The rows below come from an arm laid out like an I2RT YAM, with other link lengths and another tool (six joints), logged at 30 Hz.
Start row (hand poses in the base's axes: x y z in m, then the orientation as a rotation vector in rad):
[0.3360, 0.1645, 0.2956, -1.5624, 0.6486, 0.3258]
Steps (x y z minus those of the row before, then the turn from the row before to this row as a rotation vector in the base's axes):
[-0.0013, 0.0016, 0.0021, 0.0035, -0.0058, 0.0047]
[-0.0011, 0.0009, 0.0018, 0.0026, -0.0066, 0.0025]
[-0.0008, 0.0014, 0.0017, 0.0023, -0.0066, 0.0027]
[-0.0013, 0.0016, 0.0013, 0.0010, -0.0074, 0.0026]
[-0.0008, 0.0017, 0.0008, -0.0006, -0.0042, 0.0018]
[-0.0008, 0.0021, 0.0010, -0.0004, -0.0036, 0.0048]
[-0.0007, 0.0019, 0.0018, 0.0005, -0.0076, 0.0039]
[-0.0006, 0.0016, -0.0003, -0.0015, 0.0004, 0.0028]
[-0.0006, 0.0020, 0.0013, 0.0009, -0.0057, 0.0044]
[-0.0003, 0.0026, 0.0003, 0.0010, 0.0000, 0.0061]
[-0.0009, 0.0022, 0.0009, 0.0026, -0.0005, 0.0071]
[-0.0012, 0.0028, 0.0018, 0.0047, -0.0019, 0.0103]
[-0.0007, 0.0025, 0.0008, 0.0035, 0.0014, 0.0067]
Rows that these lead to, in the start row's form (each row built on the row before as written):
[0.3347, 0.1661, 0.2977, -1.5612, 0.6396, 0.3257]
[0.3336, 0.1670, 0.2995, -1.5601, 0.6319, 0.3230]
[0.3328, 0.1684, 0.3012, -1.5594, 0.6241, 0.3204]
[0.3315, 0.1700, 0.3025, -1.5599, 0.6161, 0.3167]
[0.3307, 0.1717, 0.3033, -1.5614, 0.6116, 0.3145]
[0.3299, 0.1738, 0.3043, -1.5637, 0.6052, 0.3151]
[0.3292, 0.1757, 0.3061, -1.5651, 0.5962, 0.3121]
[0.3286, 0.1773, 0.3058, -1.5675, 0.5947, 0.3141]
[0.3280, 0.1793, 0.3071, -1.5686, 0.5867, 0.3131]
[0.3277, 0.1819, 0.3074, -1.5697, 0.5818, 0.3179]
[0.3268, 0.1841, 0.3083, -1.5696, 0.5753, 0.3235]
[0.3256, 0.1869, 0.3101, -1.5686, 0.5648, 0.3309]
[0.3249, 0.1894, 0.3109, -1.5673, 0.5599, 0.3379]

